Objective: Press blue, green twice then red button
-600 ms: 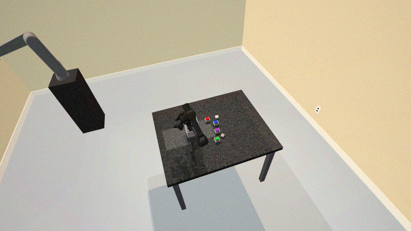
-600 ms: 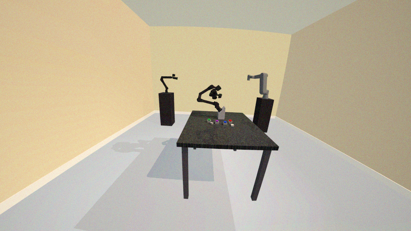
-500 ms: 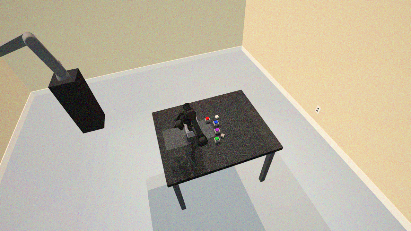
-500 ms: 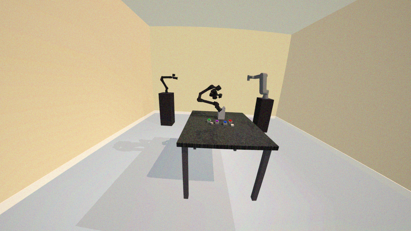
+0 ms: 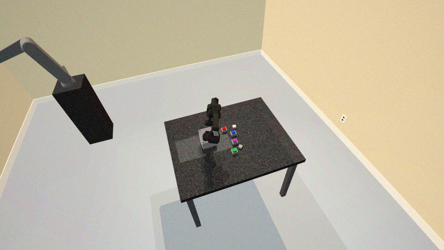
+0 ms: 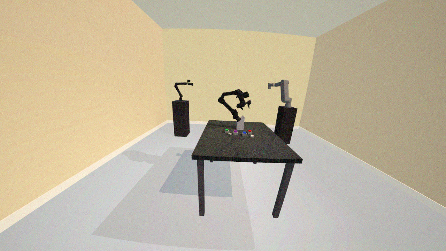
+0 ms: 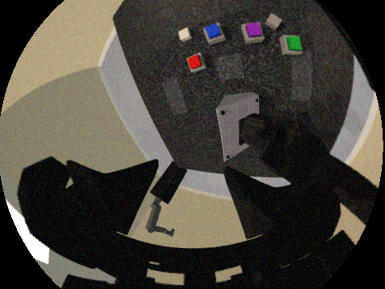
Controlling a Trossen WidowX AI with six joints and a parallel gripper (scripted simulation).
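The blue button lies 23 cm ahead of my gripper tip, 3 cm to the right of it and 23 cm below it. Also, from my gripper tip: red button (16 cm ahead, 4 cm to the left, 23 cm below); green button (17 cm ahead, 24 cm to the right, 23 cm below); purple button (21 cm ahead, 13 cm to the right, 23 cm below).
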